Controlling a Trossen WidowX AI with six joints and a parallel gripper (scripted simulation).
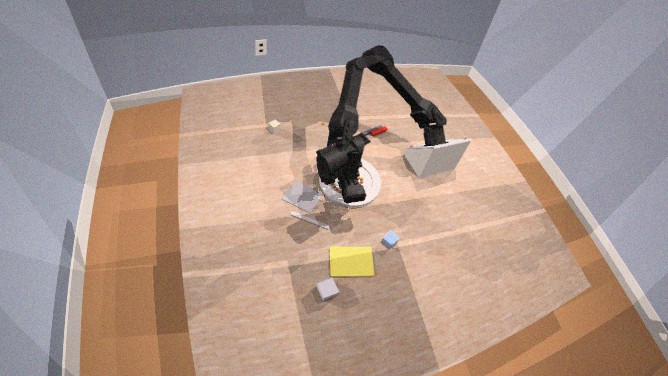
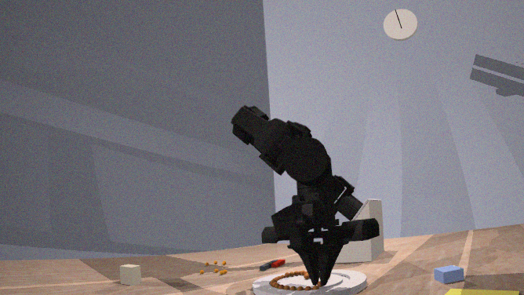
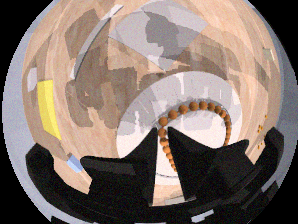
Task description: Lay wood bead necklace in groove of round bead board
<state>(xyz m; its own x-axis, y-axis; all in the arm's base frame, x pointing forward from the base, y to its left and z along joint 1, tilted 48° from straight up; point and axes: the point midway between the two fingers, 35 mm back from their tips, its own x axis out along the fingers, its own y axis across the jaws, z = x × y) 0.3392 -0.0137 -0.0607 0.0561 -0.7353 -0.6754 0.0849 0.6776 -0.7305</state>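
My gripper tip is 12 cm short of the grey sheet, 2 cm to the left of it and 1 cm above it. The rest, counted from my gripper tip: yellow sheet (22 cm to the left, 5 cm ahead, 1 cm below); blue block (20 cm to the left, 8 cm behind, 1 cm below); stick (13 cm ahead, 7 cm to the left, 1 cm below).
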